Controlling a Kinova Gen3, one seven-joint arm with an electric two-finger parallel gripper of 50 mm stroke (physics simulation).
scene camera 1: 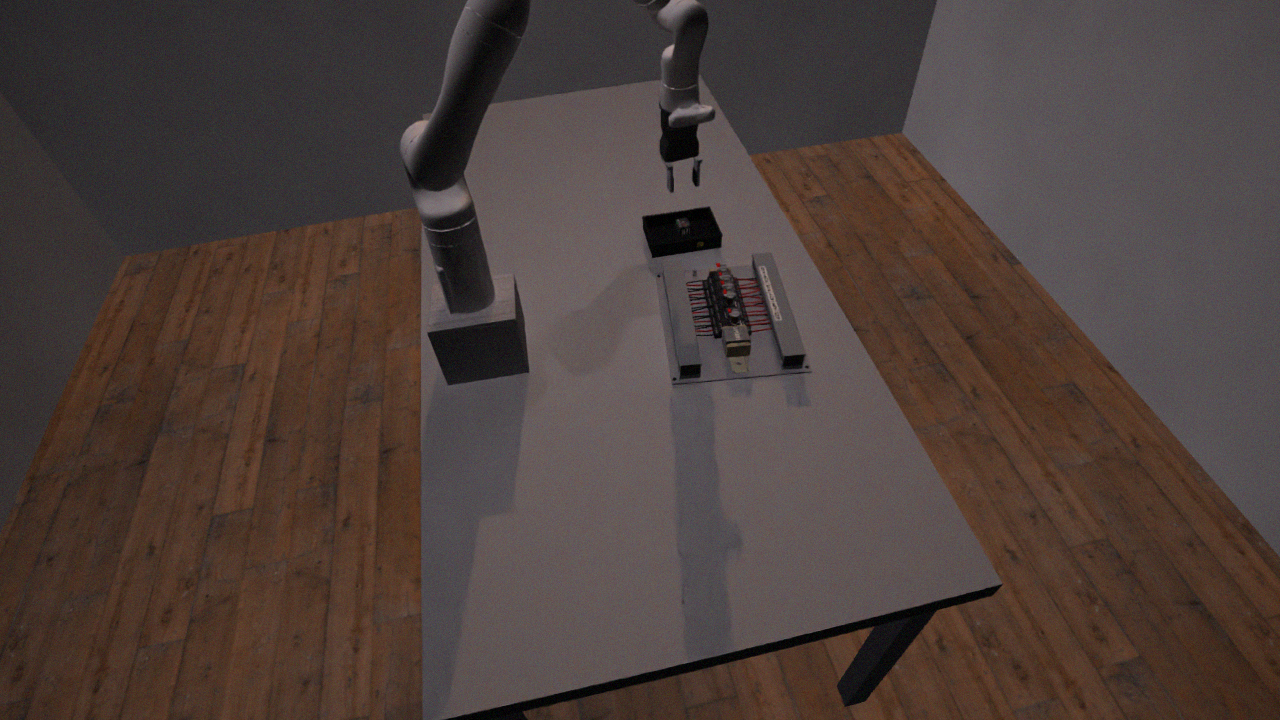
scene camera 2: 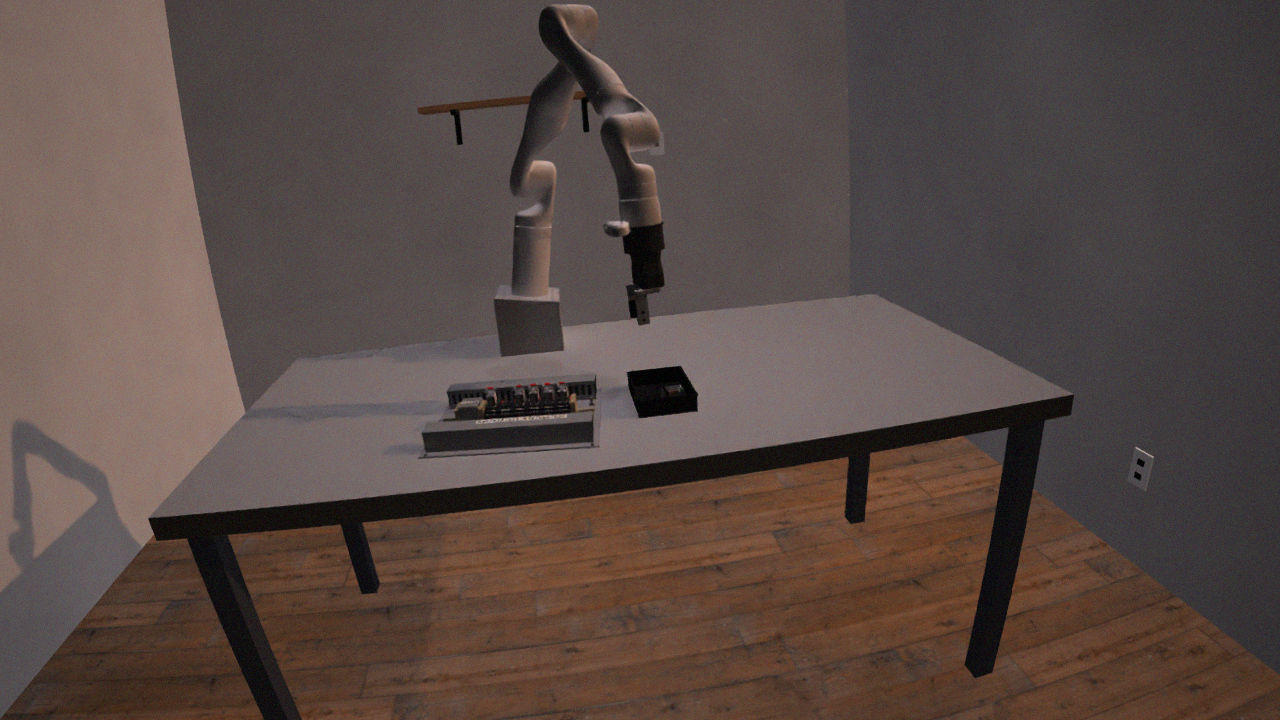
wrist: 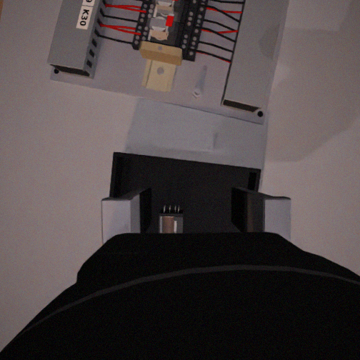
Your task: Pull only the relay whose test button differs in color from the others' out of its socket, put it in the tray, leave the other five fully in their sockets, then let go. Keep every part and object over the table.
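Frame: origin at the arm's base, x ahead, y left, z up, level; millimetres.
Seen in the pictures: gripper, fingertip midpoint: (scene camera 1: 682, 186) (scene camera 2: 640, 320); arm's base, origin of the base link: (scene camera 1: 471, 299) (scene camera 2: 529, 292).
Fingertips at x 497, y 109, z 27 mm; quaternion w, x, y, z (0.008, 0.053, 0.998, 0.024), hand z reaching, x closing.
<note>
Offsets run from my fingertips to a thing's top centre.
My gripper (scene camera 1: 683, 186) (scene camera 2: 639, 320) (wrist: 191, 204) is open and empty, above the black tray @(dx +12, dy +28, dz -127 mm) (scene camera 1: 671, 244) (scene camera 2: 666, 408) (wrist: 200, 172). One relay @(dx +26, dy +47, dz -138 mm) (scene camera 1: 682, 223) (scene camera 2: 671, 390) (wrist: 171, 223) lies on its side in the tray, apart from the fingers. Its pins point toward the panel in the wrist view; its test button cannot be made out, and the gripper body hides part of it. The other relays (scene camera 1: 728, 293) (scene camera 2: 533, 394) (wrist: 161, 22) stand in the socket row with red buttons, with a wider gap near the terminal-block end. The wrist view cuts off most of the row.
The panel @(dx -22, dy -254, dz -152 mm) (scene camera 1: 716, 374) (wrist: 120, 87) lies beside the tray. Two grey wire ducts @(dx +71, dy -286, dz -119 mm) (scene camera 1: 778, 308) (scene camera 2: 510, 436) (wrist: 255, 55) flank the sockets, with red and black wires between. A tan end block (wrist: 161, 53) sits on the rail. The arm's base block (scene camera 1: 478, 344) (scene camera 2: 529, 324) stands at the table edge.
</note>
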